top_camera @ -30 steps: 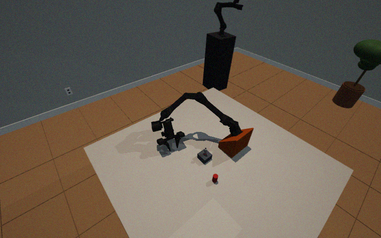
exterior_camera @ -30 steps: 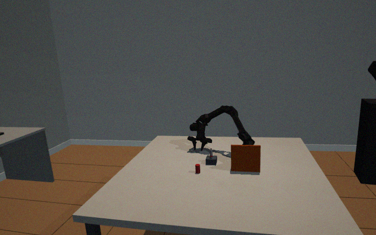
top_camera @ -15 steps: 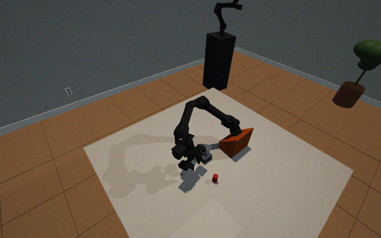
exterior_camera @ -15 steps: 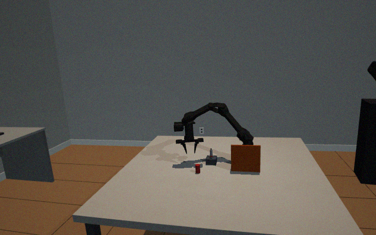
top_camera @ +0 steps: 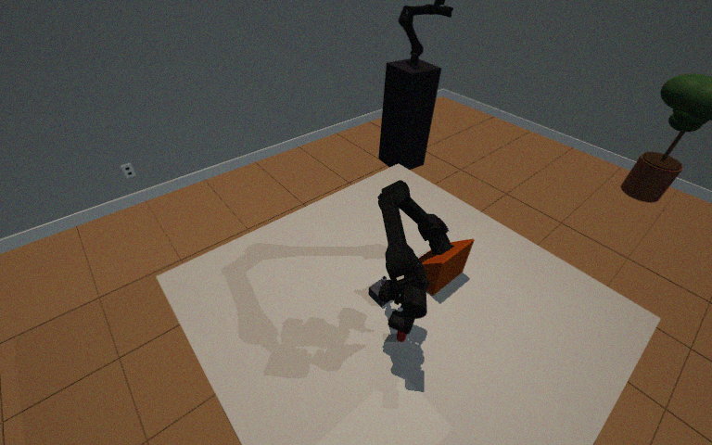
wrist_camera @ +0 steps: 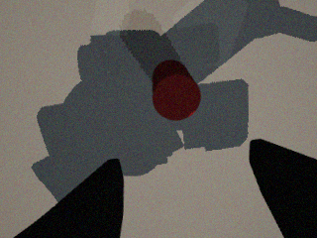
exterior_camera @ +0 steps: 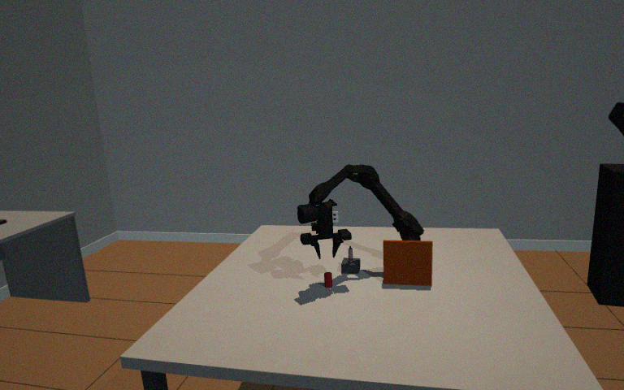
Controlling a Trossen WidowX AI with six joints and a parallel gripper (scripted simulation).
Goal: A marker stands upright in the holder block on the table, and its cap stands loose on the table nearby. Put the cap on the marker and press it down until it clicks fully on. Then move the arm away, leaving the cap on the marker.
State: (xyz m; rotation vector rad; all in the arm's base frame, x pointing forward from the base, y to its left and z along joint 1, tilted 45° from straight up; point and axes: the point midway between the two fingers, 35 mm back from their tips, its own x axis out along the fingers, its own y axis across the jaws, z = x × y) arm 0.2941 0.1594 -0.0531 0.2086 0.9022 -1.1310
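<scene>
Now: gripper tip 90 mm above the red cap. Round my gripper tip: holder block (170 mm to the right, 100 mm below, 50 mm behind).
</scene>
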